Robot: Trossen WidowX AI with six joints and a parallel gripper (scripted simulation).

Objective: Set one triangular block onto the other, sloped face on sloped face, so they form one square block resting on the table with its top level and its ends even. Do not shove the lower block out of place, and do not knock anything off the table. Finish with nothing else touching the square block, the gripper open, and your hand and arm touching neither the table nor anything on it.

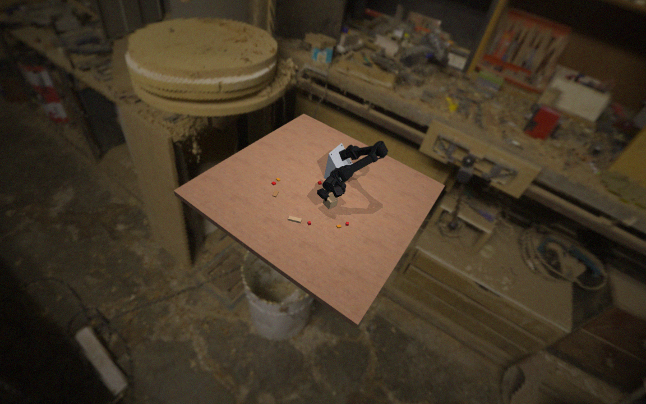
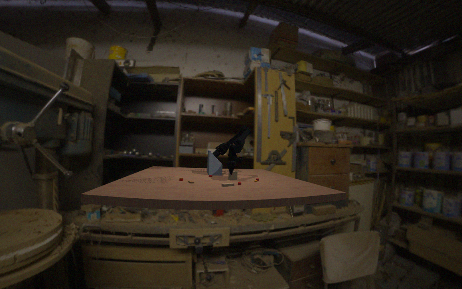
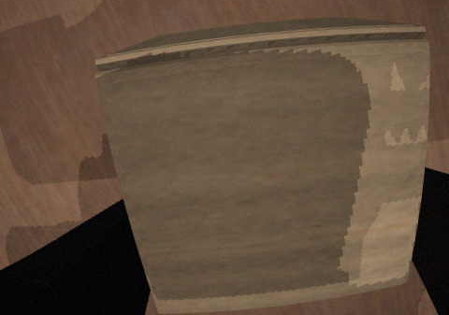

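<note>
The triangular block is 1 cm to the right of my gripper tip and 1 cm above it. Also, from my gripper tip: flat wooden slat: 26 cm ahead, 5 cm to the right, 3 cm below.
</note>
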